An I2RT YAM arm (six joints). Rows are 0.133 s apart.
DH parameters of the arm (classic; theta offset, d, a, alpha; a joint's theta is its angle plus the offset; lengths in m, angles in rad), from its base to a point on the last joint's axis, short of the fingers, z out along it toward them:
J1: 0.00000 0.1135 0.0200 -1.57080
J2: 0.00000 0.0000 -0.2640 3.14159
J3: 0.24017 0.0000 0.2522 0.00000
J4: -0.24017 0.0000 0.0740 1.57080
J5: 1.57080 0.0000 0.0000 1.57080
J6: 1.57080 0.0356 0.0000 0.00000
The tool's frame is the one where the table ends.
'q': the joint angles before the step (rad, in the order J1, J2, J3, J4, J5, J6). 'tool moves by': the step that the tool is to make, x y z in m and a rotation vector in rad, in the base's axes. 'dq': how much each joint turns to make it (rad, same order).
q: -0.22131, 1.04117, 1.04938, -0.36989, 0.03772, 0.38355
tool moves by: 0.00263, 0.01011, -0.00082, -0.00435, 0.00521, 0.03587
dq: 0.04639, 0.00229, -0.00058, -0.00133, 0.01171, -0.00120
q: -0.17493, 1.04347, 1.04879, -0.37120, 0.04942, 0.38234
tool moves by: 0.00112, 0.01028, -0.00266, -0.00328, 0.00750, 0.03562
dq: 0.04588, -0.00280, -0.00930, -0.00040, 0.01115, -0.00038
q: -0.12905, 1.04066, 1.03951, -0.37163, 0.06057, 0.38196
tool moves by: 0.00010, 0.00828, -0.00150, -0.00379, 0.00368, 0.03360
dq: 0.03591, -0.00407, -0.00671, -0.00041, 0.00368, -0.00305
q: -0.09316, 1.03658, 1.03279, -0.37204, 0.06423, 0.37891
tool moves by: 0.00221, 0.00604, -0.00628, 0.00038, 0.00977, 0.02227
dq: 0.02727, 0.00335, -0.01996, 0.01344, 0.00479, 0.00149
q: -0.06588, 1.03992, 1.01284, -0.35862, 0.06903, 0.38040
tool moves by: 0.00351, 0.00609, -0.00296, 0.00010, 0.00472, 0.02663
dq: 0.02657, 0.01093, -0.00498, 0.01121, 0.00000, -0.00016
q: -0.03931, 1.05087, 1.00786, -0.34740, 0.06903, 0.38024
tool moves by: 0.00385, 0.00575, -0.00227, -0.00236, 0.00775, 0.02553
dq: 0.02446, 0.01434, 0.00073, 0.00612, 0.00000, -0.00279
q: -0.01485, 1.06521, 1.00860, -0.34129, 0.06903, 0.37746
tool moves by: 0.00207, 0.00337, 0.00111, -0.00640, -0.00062, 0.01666
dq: 0.01399, 0.00841, 0.00811, 0.00144, 0.00001, -0.00695
